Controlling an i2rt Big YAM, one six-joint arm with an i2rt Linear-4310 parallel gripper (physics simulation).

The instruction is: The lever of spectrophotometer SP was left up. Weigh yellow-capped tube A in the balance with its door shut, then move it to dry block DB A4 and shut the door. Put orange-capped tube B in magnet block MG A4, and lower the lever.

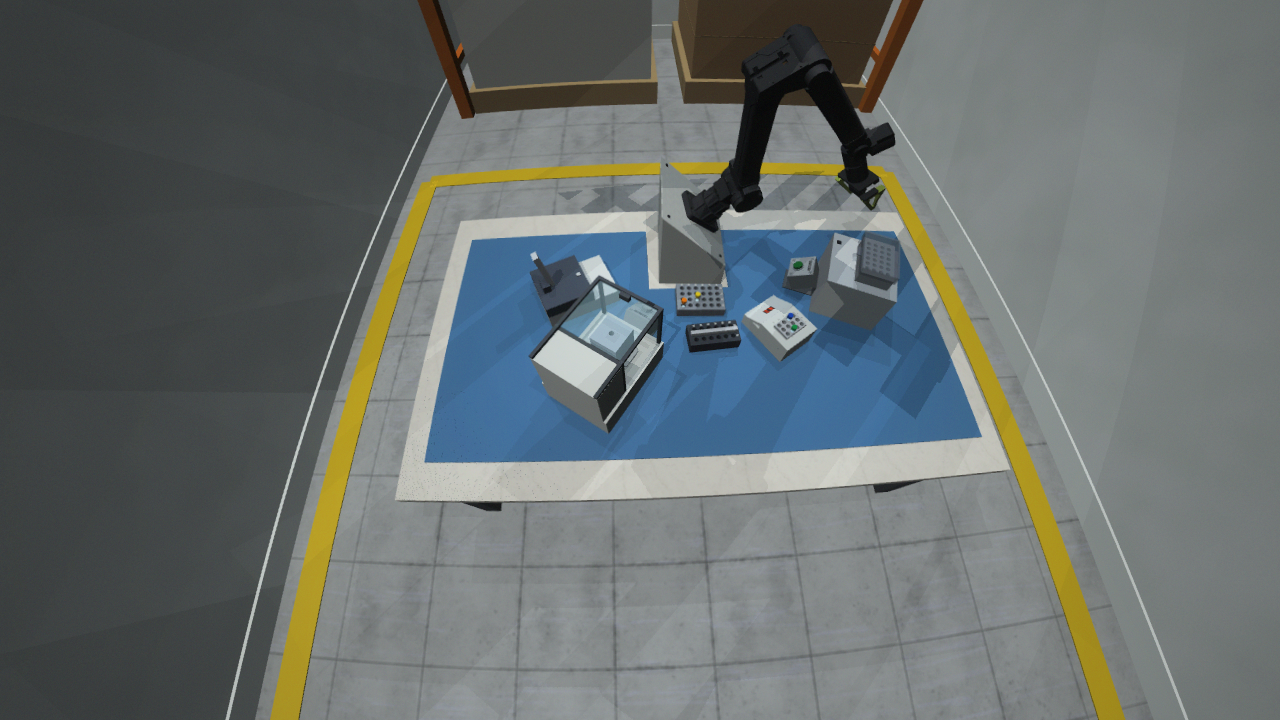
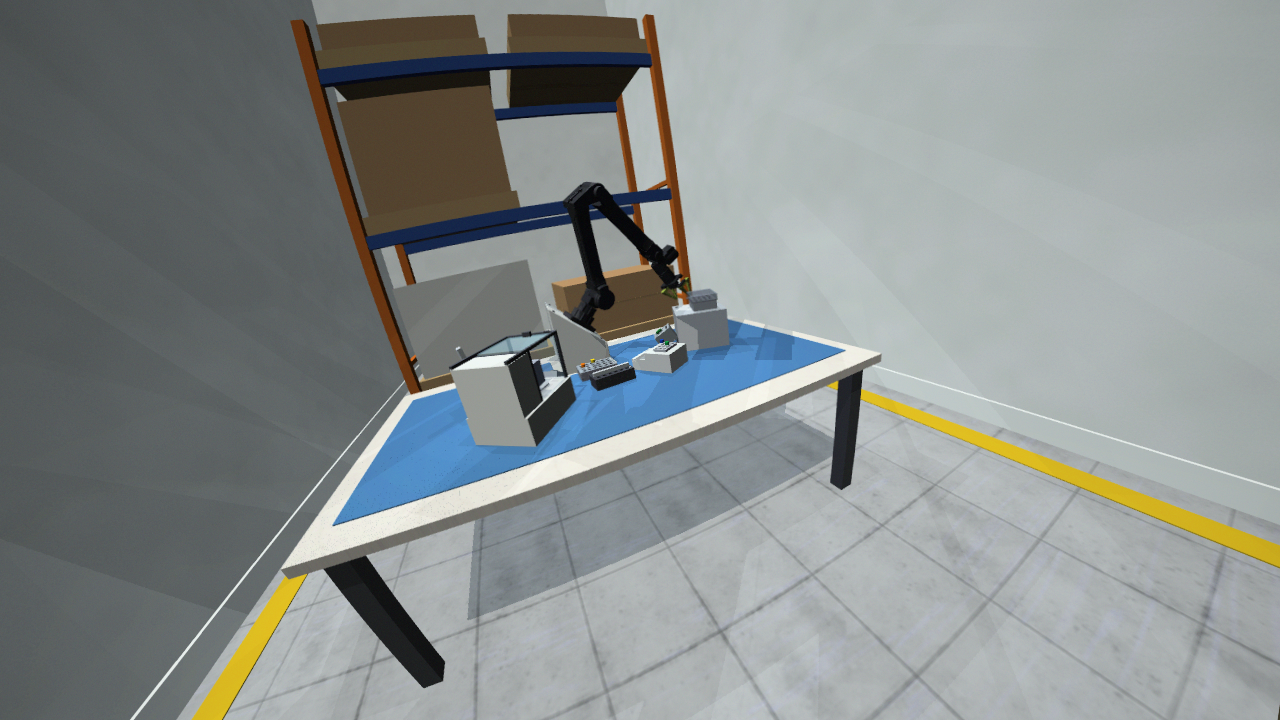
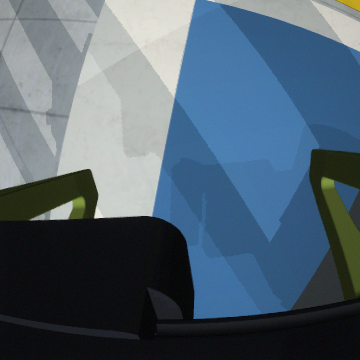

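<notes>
My gripper (image 1: 859, 196) (image 2: 677, 291) (image 3: 200, 172) is open and empty, high above the table's back right corner, behind a large grey box. Yellow-capped tube A (image 1: 698, 293) and orange-capped tube B (image 1: 684, 300) stand in the grey rack (image 1: 700, 312) in front of the arm base. The balance (image 1: 572, 365) (image 2: 487, 402) is left of the rack; its right side looks open, and its pan shows empty through the glass top. A black block (image 1: 713, 342) (image 2: 614, 377) and a white block device (image 1: 761, 332) (image 2: 657, 361) with a red display stand nearby. Labels and the spectrophotometer's lever are not legible.
The large grey box (image 1: 850, 300) (image 2: 702, 329) at the right carries a grey gridded block (image 1: 878, 257) (image 2: 702, 297). A small unit with a green button (image 1: 798, 265) stands beside it. A dark device (image 1: 572, 275) with an upright post is behind the balance.
</notes>
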